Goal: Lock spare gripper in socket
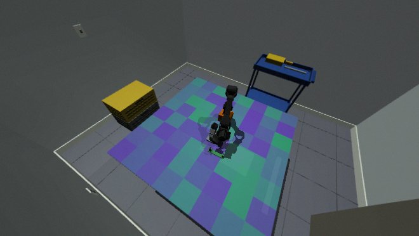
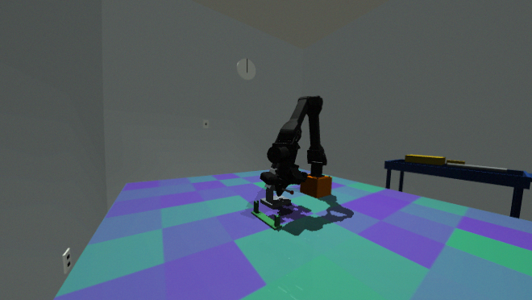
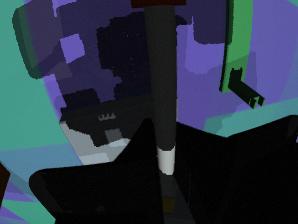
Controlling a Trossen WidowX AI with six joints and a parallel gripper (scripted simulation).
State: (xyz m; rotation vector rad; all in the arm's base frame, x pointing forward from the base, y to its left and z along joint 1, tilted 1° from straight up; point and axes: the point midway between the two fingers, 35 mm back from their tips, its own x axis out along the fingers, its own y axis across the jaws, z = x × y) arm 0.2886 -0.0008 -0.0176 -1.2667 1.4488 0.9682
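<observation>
Now: gripper tip 40 mm to the left of the grey mount and 20 mm past it. Also, from my gripper tip: green cradle 110 mm ahead, 40 mm to the left, 20 mm below; then spare gripper 70 mm above, 40 mm to the right, 30 mm behind.
</observation>
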